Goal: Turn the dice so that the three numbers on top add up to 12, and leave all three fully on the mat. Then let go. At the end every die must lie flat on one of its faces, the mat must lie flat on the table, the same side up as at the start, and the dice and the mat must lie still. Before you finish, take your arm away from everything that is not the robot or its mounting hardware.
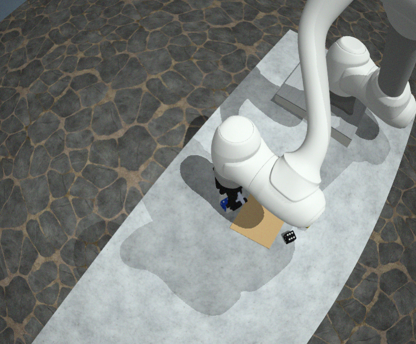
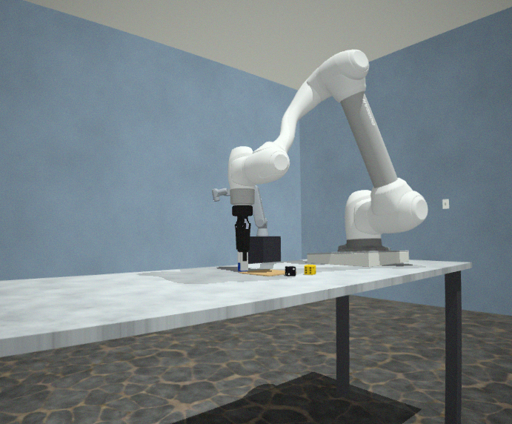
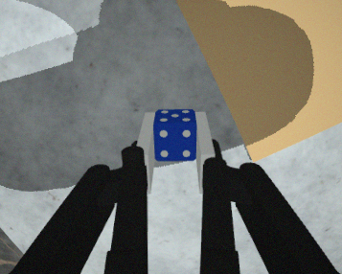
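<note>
The black die lies 220 mm to the left of my hand and 20 mm below it. Also, from my hand: blue die 20 mm below; then tan mat 10 mm behind, 110 mm to the left, 30 mm below; then yellow die 70 mm behind, 250 mm to the left, 20 mm below.
</note>
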